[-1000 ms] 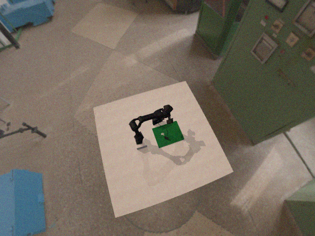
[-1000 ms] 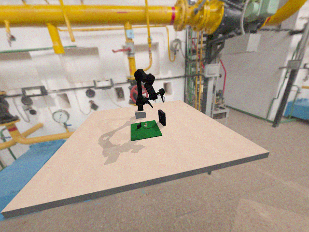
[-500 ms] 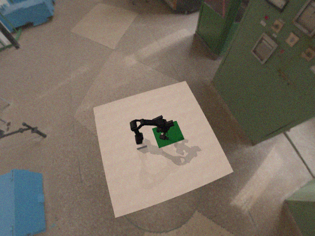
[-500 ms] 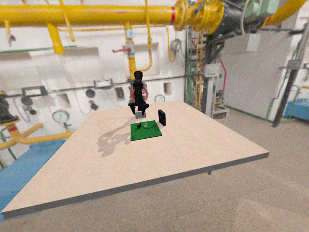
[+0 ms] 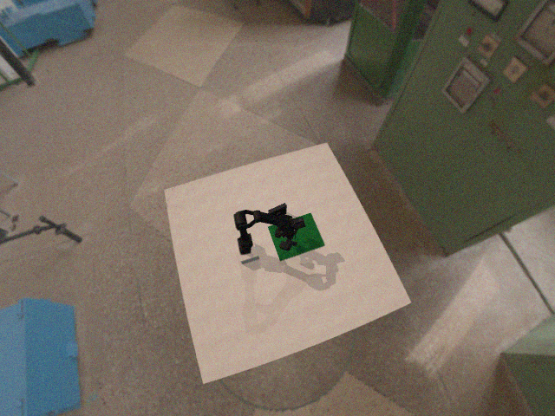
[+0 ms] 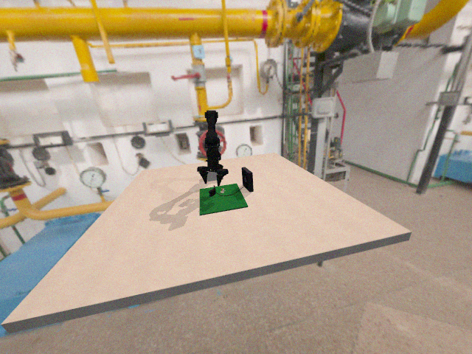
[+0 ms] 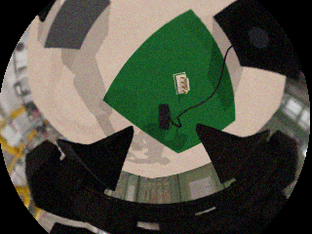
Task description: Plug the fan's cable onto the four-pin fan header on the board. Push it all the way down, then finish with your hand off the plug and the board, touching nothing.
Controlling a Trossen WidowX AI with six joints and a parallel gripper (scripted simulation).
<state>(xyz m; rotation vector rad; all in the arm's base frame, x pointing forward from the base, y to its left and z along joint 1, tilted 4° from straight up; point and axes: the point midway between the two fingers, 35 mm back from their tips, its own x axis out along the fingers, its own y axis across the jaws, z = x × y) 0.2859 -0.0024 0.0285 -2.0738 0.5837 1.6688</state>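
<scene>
Right now the dark plug is 1 cm ahead of my gripper tip, 1 cm to the right of it and 4 cm below it. From my gripper tip the other things lie so: green board 4 cm ahead, 5 cm to the left, 8 cm below; black fan 4 cm behind, 20 cm to the left, 1 cm below.
</scene>
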